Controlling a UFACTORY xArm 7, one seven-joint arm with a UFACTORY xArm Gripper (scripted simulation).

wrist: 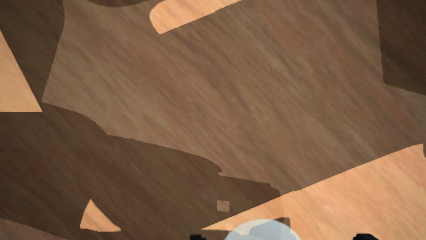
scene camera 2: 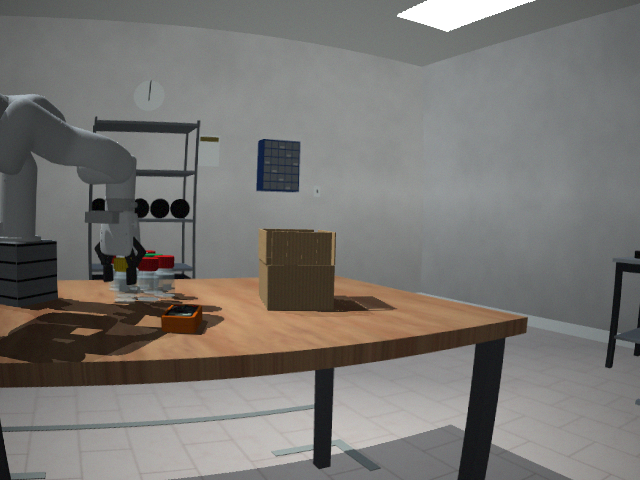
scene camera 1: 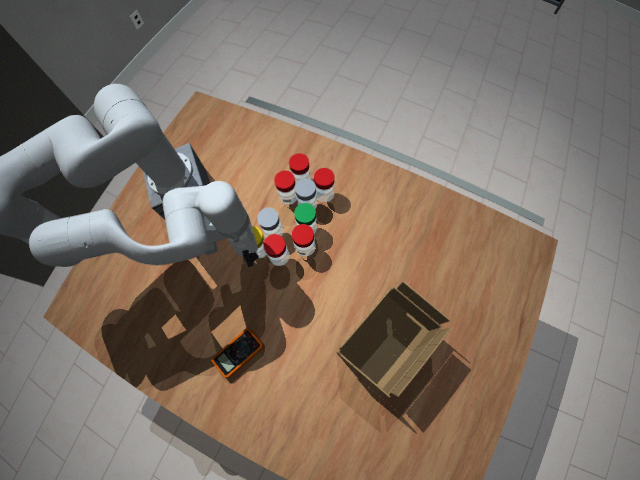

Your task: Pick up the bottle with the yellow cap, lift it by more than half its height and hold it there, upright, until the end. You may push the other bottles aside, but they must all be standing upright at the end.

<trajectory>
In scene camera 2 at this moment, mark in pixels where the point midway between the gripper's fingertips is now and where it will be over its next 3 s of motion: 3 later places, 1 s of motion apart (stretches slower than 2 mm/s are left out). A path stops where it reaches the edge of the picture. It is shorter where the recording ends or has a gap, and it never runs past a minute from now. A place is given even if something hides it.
My gripper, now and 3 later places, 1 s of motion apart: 119, 283; 124, 283; 124, 271; 124, 266
</trajectory>
